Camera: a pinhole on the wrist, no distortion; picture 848 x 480 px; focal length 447.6 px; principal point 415.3 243.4 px. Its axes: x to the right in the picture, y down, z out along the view. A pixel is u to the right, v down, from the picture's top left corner.
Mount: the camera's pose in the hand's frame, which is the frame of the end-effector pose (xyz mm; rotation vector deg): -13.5 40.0 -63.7 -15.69 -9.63 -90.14
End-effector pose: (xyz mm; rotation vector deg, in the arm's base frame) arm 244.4 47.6 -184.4 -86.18 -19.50 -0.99
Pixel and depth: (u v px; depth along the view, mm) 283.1 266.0 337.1
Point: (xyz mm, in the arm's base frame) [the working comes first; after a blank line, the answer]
In the camera's frame: -99.6 17.0 337.1

272.0 295.7 -393.7
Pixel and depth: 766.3 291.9 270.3
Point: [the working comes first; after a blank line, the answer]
In the camera's frame: 212.0 29.3 270.3

203.3 294.0 -82.4
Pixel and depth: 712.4 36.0 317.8
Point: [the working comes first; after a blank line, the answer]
In the camera's frame: 210.9 -147.3 317.8

30.7 316.5 -138.5
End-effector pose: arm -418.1 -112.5 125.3 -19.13 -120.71 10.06
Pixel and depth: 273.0 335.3 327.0
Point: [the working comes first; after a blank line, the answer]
In the camera's frame: -104.0 67.1 327.0

-601.9 130.1 14.0
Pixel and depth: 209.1 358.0 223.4
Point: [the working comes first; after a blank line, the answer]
In the camera's frame: -102.9 57.2 223.4

-514.8 96.2 59.8
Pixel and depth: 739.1 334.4 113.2
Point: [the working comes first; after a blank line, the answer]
In the camera's frame: 81.9 23.0 113.2

-483.9 -114.4 106.0
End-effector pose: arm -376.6 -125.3 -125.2 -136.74 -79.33 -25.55
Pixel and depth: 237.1 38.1 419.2
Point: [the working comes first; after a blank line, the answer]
In the camera's frame: -166.9 -192.3 419.2

-150.1 -274.2 -516.2
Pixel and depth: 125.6 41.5 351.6
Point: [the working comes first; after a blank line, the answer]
In the camera's frame: -227.6 -158.6 351.6

-110.3 -306.9 -434.2
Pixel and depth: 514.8 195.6 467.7
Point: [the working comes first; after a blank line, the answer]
In the camera's frame: 104.0 -49.9 467.7

-289.9 2.3 -520.0
